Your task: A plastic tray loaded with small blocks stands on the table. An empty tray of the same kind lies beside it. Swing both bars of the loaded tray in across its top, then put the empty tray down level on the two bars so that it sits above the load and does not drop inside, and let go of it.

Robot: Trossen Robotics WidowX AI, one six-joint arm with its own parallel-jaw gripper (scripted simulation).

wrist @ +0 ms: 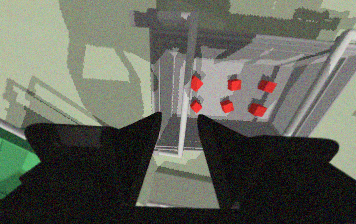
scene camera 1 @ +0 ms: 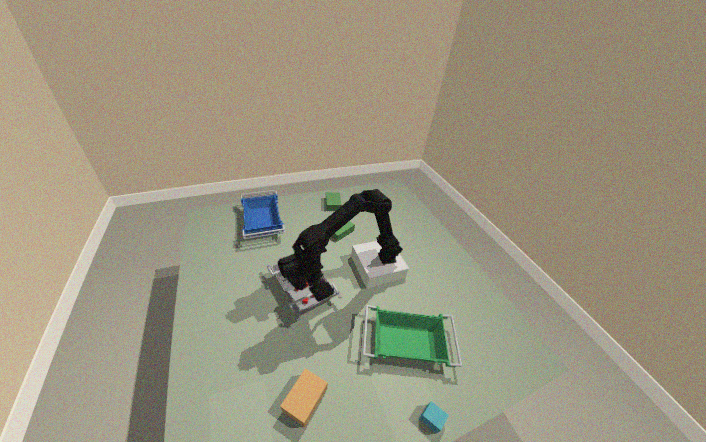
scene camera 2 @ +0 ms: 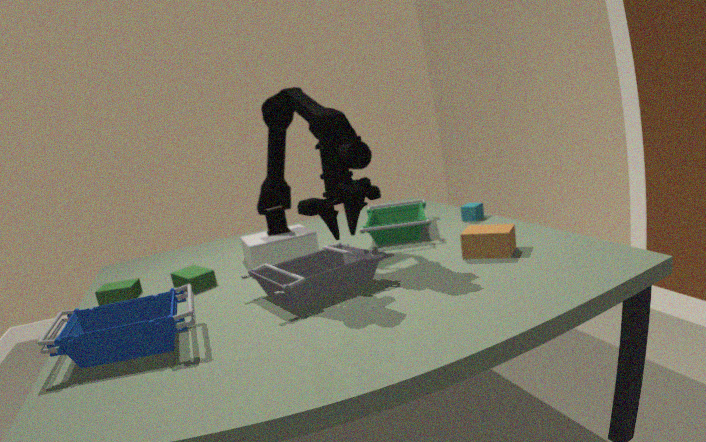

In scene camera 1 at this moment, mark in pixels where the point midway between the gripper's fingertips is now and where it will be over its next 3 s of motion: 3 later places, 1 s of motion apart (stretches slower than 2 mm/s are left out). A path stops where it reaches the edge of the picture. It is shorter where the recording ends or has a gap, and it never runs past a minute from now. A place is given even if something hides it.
My gripper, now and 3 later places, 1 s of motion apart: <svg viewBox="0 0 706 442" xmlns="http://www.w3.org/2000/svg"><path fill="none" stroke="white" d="M313 290L370 308L411 314L406 320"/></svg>
